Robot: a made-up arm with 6 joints. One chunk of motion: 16 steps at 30 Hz.
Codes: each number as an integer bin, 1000 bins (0 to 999) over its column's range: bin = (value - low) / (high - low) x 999, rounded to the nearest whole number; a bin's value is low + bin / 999 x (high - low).
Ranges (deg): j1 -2..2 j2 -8..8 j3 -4..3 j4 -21..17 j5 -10..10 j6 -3..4
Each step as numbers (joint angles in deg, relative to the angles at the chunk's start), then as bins.
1 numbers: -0.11 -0.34 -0.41 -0.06 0.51 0.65
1 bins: 472 478 512 551 525 521
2 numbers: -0.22 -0.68 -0.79 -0.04 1.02 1.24
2 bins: 445 457 458 551 550 605
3 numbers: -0.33 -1.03 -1.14 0.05 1.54 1.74
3 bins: 417 435 408 553 576 676
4 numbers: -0.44 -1.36 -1.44 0.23 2.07 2.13
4 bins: 390 415 365 558 603 732
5 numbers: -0.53 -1.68 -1.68 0.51 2.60 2.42
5 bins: 367 395 331 565 629 774
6 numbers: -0.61 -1.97 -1.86 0.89 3.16 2.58
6 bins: 347 376 305 575 657 796
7 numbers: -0.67 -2.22 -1.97 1.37 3.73 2.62
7 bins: 332 361 290 588 686 802
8 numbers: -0.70 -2.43 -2.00 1.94 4.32 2.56
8 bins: 325 348 285 603 715 793
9 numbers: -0.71 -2.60 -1.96 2.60 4.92 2.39
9 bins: 322 337 291 620 745 769
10 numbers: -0.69 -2.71 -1.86 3.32 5.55 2.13
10 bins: 327 330 305 639 777 732
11 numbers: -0.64 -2.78 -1.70 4.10 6.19 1.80
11 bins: 340 326 328 660 809 685
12 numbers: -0.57 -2.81 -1.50 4.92 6.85 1.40
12 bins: 357 324 357 681 842 628
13 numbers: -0.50 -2.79 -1.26 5.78 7.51 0.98
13 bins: 375 325 391 704 875 568
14 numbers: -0.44 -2.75 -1.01 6.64 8.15 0.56
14 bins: 390 328 427 727 907 508
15 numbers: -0.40 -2.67 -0.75 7.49 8.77 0.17
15 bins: 400 333 464 749 938 452
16 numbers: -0.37 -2.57 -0.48 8.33 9.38 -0.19
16 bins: 407 339 502 771 968 401
